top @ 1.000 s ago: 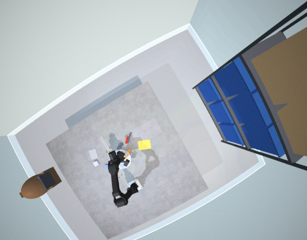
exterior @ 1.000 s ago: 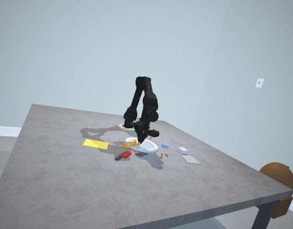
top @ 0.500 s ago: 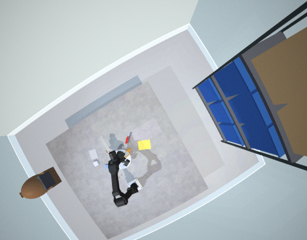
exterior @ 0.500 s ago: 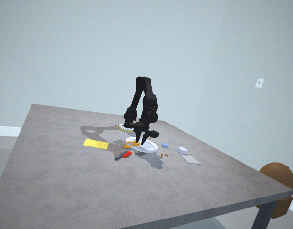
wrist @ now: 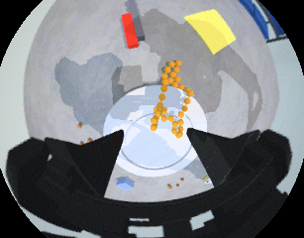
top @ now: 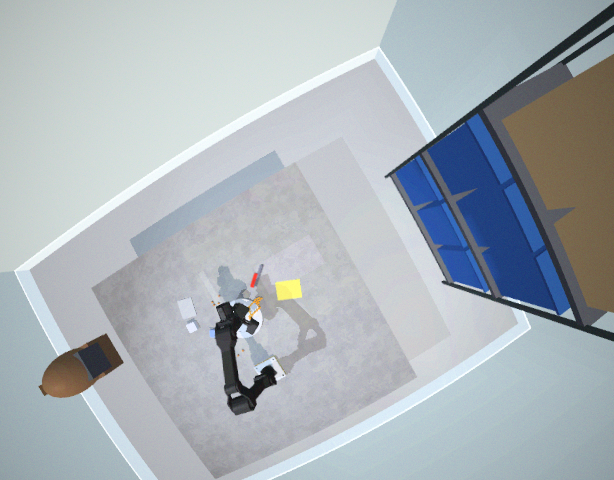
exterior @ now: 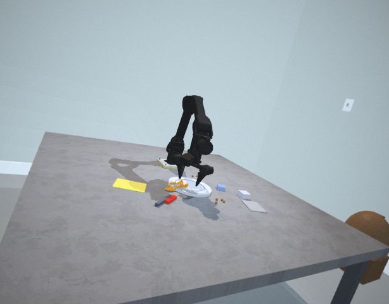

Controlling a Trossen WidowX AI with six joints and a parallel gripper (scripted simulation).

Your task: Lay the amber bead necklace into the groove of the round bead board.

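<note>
The round white bead board lies 4 cm to the left of my gripper tip, 2 cm below it and 2 cm behind it. Also, from my gripper tip: yellow sheet (24 cm to the right, 6 cm behind, 3 cm below); blue block (20 cm to the left, 2 cm below, 2 cm ahead); grey tool (15 cm to the right, 9 cm ahead, 3 cm below).
</note>
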